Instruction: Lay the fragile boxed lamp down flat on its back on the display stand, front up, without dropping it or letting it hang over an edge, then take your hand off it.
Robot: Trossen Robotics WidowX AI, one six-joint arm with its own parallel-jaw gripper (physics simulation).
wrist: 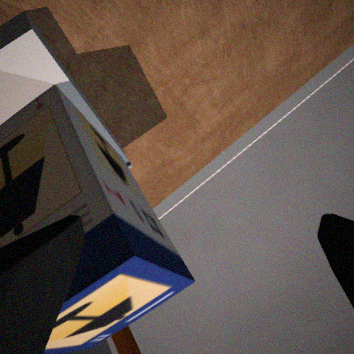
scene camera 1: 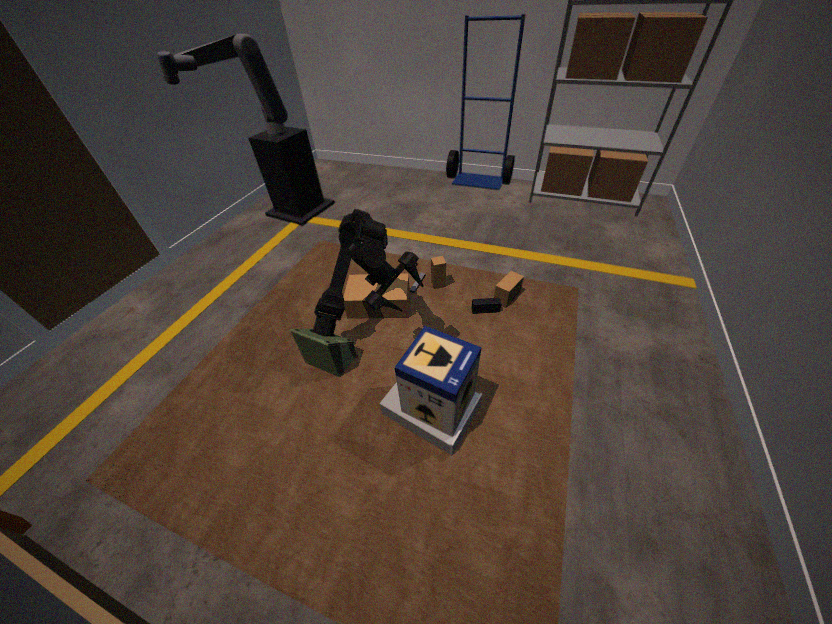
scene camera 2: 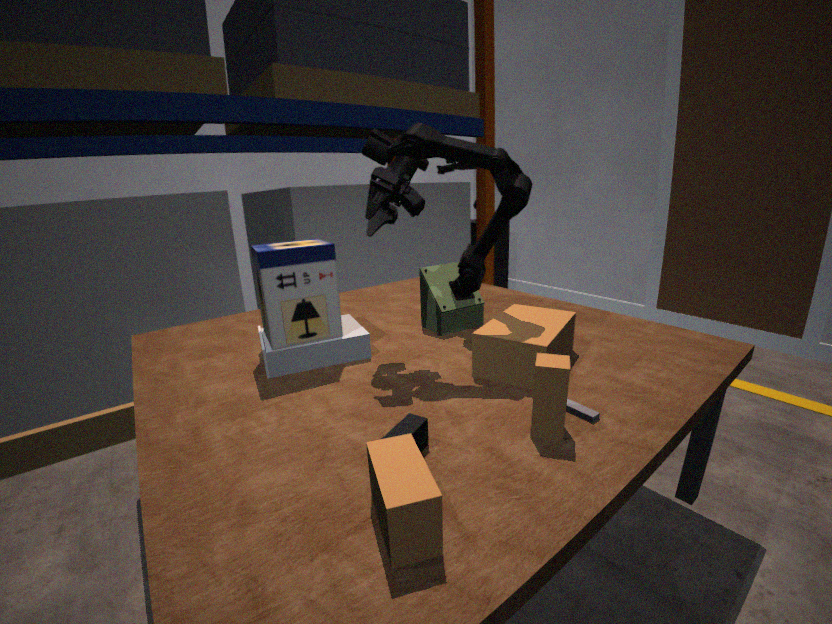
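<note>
The boxed lamp is a white-grey box with a blue upper band and lamp pictures. It stands upright on the pale display stand. A bare strip of the stand shows at the box's right in scene camera 2. My gripper is open and empty, high above the table and apart from the box. In the wrist view one dark finger overlaps part of the box, and the other is at the right edge.
My arm rises from a green sloped base. A large tan block, a tall tan block, another tan block, a black block and a grey bar are on the table.
</note>
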